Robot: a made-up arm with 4 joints. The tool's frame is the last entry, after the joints.
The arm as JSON. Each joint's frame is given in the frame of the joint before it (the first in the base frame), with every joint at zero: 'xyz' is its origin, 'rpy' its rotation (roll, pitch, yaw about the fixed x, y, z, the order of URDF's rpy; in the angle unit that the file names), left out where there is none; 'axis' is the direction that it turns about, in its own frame. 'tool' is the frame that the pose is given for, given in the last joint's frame.
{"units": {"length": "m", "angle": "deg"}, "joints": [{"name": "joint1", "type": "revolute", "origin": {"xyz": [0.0, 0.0, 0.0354]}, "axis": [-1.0, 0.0, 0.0]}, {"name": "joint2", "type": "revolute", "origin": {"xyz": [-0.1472, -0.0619, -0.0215]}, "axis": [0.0, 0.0, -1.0]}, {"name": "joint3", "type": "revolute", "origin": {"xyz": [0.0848, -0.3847, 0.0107]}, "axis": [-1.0, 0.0, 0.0]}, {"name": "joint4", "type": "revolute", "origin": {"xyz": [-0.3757, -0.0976, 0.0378]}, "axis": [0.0, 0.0, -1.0]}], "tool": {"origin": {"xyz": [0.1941, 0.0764, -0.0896]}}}
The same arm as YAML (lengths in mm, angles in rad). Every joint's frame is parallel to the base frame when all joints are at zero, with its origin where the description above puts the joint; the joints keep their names.
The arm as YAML. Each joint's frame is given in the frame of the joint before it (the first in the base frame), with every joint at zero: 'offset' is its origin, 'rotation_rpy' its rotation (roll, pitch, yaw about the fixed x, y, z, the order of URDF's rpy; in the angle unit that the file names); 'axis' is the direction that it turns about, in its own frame. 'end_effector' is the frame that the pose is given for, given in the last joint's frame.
length_unit: mm
angle_unit: rad
chain:
  - id: joint1
    offset: [0.0, 0.0, 35.4]
    rotation_rpy: [0.0, 0.0, 0.0]
    axis: [-1.0, 0.0, 0.0]
  - id: joint2
    offset: [-147.2, -61.9, -21.5]
    rotation_rpy: [0.0, 0.0, 0.0]
    axis: [0.0, 0.0, -1.0]
  - id: joint3
    offset: [84.8, -384.7, 10.7]
    rotation_rpy: [0.0, 0.0, 0.0]
    axis: [-1.0, 0.0, 0.0]
  - id: joint4
    offset: [-375.7, -97.6, 37.8]
    rotation_rpy: [0.0, 0.0, 0.0]
    axis: [0.0, 0.0, -1.0]
end_effector:
  offset: [194.1, 76.4, -89.6]
  rotation_rpy: [0.0, 0.0, 0.0]

